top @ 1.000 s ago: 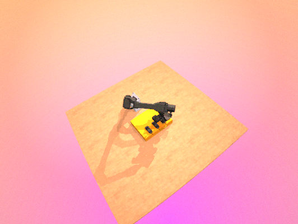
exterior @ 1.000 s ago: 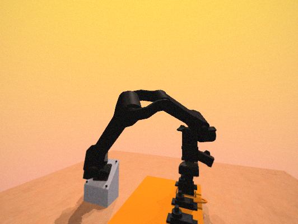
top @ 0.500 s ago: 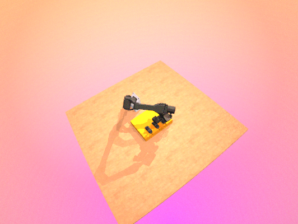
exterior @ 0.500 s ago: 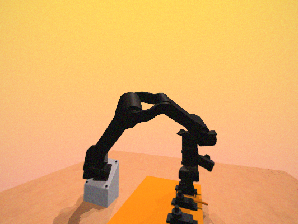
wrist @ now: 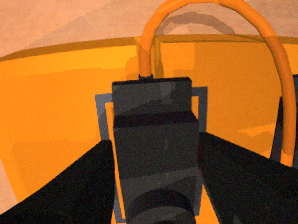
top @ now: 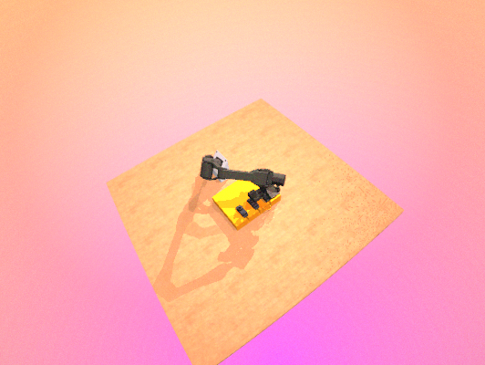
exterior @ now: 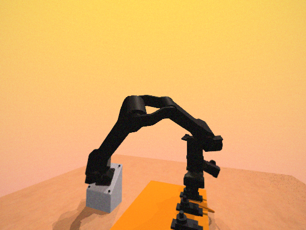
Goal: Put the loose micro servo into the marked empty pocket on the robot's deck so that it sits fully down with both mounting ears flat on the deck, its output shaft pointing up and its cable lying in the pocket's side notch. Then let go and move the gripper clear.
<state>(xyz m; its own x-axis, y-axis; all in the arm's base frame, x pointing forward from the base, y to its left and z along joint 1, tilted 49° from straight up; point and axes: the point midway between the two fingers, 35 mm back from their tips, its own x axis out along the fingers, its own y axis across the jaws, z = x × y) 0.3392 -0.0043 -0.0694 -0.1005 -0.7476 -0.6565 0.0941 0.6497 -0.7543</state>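
Now: the orange deck 130 mm behind my gripper tip, 60 mm to the right of it and 30 mm below it.
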